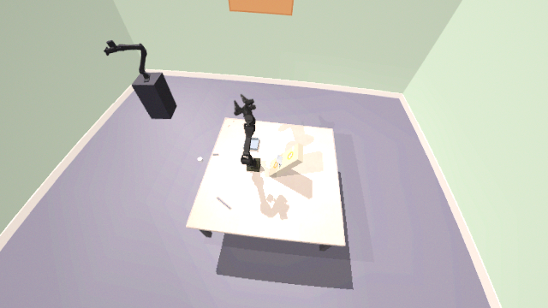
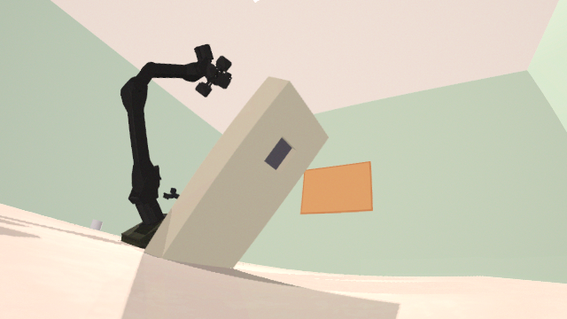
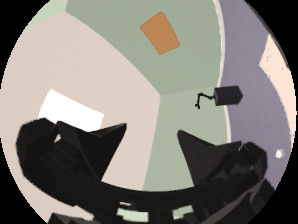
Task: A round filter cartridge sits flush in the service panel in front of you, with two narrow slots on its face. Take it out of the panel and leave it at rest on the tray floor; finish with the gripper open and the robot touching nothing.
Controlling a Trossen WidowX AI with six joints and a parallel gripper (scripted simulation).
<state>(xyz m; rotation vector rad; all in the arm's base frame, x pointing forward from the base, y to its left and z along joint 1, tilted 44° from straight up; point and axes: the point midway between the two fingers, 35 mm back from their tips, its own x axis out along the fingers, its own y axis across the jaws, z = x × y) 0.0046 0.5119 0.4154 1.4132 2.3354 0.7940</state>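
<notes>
Now: gripper tip 440 mm short of the white round cartridge, 150 mm to the left of it and 510 mm above it. Round my gripper tip: small white cylinder 440 mm behind, 60 mm to the right, 730 mm below; tray 50 mm ahead, 180 mm to the left, 740 mm below; cream service panel 390 mm ahead, 140 mm to the right, 580 mm below.
</notes>
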